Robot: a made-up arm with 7 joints. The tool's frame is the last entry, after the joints.
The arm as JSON. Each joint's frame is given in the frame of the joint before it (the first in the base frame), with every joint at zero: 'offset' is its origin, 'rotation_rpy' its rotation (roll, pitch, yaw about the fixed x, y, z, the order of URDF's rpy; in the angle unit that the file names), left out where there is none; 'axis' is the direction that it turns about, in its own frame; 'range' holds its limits. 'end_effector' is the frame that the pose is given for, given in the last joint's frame.
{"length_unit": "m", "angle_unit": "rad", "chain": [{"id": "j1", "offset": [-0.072, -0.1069, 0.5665], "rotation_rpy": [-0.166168, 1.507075, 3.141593], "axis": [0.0, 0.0, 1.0], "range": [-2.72, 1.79]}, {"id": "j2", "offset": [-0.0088, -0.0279, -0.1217], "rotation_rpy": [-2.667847, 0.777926, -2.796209], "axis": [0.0, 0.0, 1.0], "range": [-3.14, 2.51]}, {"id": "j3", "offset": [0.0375, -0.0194, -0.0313], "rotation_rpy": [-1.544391, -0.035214, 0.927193], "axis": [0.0, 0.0, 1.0], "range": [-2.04, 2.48]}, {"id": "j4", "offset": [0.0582, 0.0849, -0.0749], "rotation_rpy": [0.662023, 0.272, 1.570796], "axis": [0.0, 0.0, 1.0], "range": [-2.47, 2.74]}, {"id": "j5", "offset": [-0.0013, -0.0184, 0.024], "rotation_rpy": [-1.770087, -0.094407, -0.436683], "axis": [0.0, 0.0, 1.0], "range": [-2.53, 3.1]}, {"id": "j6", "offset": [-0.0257, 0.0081, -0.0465], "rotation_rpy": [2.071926, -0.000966, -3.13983], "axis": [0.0, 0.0, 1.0], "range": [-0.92, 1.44]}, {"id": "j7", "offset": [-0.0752, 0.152, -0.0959], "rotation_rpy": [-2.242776, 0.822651, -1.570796], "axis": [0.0, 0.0, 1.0], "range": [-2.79, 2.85]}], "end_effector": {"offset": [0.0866, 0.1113, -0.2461], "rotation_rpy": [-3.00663, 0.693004, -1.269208]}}
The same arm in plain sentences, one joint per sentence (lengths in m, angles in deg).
The arm has seven revolute joints in a row. What follows holds with every joint at zero, and every direction is one of the base frame's.
Joint 1 sits 0.0720 m along -x and 0.1069 m along -y and 0.5665 m along +z from the base frame's origin and turns about the direction (-0.984224, -0.165404, 0.062802), from -155.84 to 102.56 deg.
Joint 2 sits 0.1157 m along +x and 0.0476 m along +y and 0.0014 m along +z from joint 1 and turns about the direction (0.540699, 0.319699, -0.778098), from -179.91 to 143.81 deg.
Joint 3 sits 0.0001 m along -x and 0.0203 m along +y and 0.0485 m along +z from joint 2 and turns about the direction (-0.255595, -0.801385, -0.54079), from -116.88 to 142.09 deg.
Joint 4 sits 0.0225 m along +x and 0.0017 m along +y and 0.1253 m along +z from joint 3 and turns about the direction (0.197092, -0.979263, -0.046898), from -141.52 to 156.99 deg.
Joint 5 sits 0.0215 m along +x and 0.0205 m along -y and 0.0060 m along +z from joint 4 and turns about -x, from -144.96 to 177.62 deg.
Joint 6 sits 0.0465 m along +x and 0.0117 m along +y and 0.0243 m along -z from joint 5 and turns about the direction (0.480416, 0.86823, 0.124004), from -52.71 to 82.51 deg.
Joint 7 sits 0.1793 m along -x and 0.0217 m along -y and 0.0730 m along +z from joint 6 and turns about the direction (-0.604396, -0.0397, -0.795694), from -159.86 to 163.29 deg.
The tool frame, which is the frame that the pose is given for, sits 0.0855 m along +x and 0.1043 m along -y and 0.2495 m along +z from joint 7; its axes are the base frame's turned by roll 5.23, pitch -2.50 and yaw 0.58 deg (as in URDF: about the fixed x, then y, then z).

